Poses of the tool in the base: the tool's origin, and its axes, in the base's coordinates. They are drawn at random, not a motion.
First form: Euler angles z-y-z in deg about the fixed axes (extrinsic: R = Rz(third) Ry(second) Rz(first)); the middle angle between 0 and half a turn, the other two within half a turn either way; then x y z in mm.
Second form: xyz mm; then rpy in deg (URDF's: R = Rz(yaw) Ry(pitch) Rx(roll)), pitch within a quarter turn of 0, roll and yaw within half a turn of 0. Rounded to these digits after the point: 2 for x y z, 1 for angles.
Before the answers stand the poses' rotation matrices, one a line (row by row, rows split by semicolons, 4 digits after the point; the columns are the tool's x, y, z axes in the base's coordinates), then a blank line. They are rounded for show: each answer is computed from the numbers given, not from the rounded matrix.
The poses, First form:
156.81 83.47 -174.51 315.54 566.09 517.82
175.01 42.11 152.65 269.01 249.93 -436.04
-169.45 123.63 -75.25 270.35 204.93 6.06
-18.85 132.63 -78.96 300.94 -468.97 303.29
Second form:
0.1417 -0.0434 -0.9890; -0.3820 0.9193 -0.0951; 0.9132 0.3912 0.1137
0.6165 0.5150 -0.5956; -0.4168 0.8552 0.3081; 0.6680 0.0583 0.7419
-0.0384 -0.9765 0.2120; -0.5731 -0.1522 -0.8052; 0.8186 -0.1524 -0.5538
-0.4398 0.8870 0.1409; 0.5672 0.3960 -0.7221; -0.6963 -0.2377 -0.6773

315.54 566.09 517.82 73.8 -66.0 -69.6
269.01 249.93 -436.04 4.5 -41.9 -34.1
270.35 204.93 6.06 -164.6 -54.9 -93.8
300.94 -468.97 303.29 -160.7 44.1 127.8

